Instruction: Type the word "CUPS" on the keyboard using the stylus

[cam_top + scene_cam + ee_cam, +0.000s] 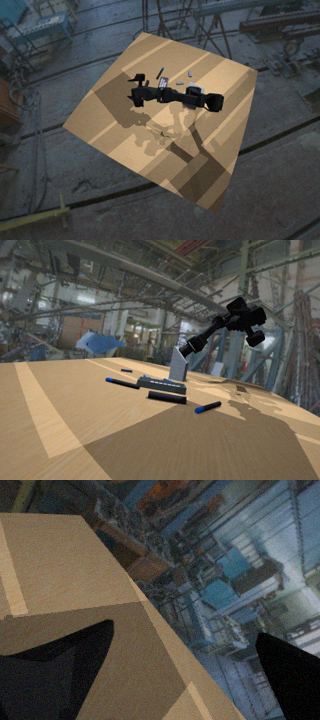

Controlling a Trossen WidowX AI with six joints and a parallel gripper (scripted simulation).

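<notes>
Right now the blue stylus is 23 cm behind my gripper tip, 27 cm to the right of it and 29 cm below it. Also, from my gripper tip: stylus tip 26 cm behind, 29 cm to the right, 29 cm below.
</notes>
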